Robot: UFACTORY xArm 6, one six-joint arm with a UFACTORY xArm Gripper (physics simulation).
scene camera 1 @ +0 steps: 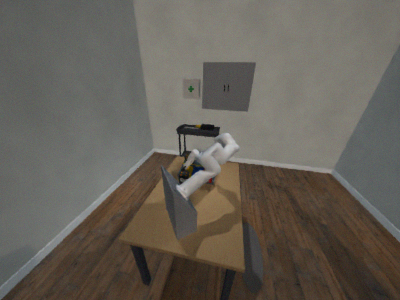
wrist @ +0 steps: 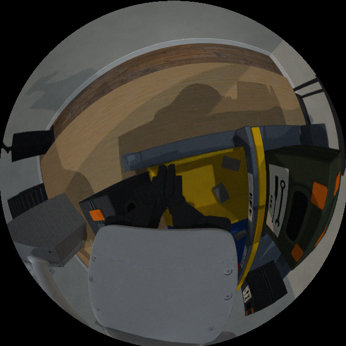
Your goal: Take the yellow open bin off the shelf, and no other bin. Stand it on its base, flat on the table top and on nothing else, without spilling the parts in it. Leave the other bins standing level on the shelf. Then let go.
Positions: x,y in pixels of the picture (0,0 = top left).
Labels:
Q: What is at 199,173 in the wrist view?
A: A yellow open bin.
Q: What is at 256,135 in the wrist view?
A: A yellow strip.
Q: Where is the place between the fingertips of my gripper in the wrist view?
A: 168,173

